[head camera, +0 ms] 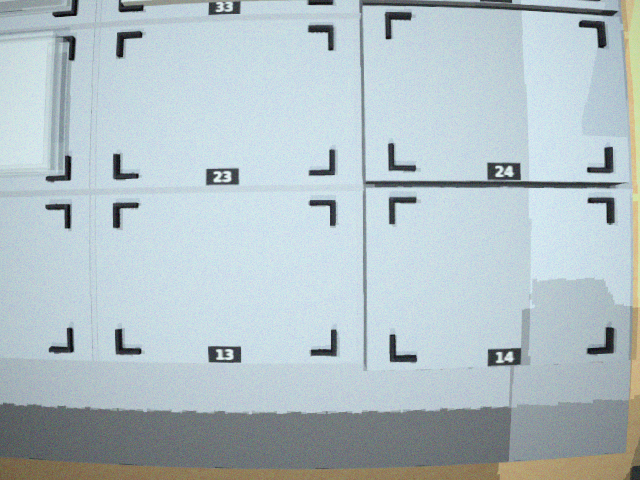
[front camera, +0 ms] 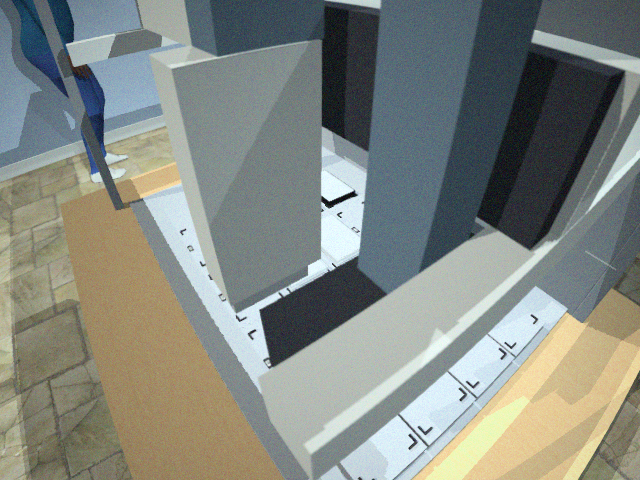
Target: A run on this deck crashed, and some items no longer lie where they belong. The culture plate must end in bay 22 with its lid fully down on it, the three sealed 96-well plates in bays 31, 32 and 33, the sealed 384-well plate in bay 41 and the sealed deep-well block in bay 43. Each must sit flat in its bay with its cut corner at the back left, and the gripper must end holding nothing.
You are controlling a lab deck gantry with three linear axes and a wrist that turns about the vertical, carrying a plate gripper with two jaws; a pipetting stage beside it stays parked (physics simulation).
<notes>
In view: a bay 44 [front camera: 517,326], a grey back wall [front camera: 569,282] and a bay 34 [front camera: 482,363].
</notes>
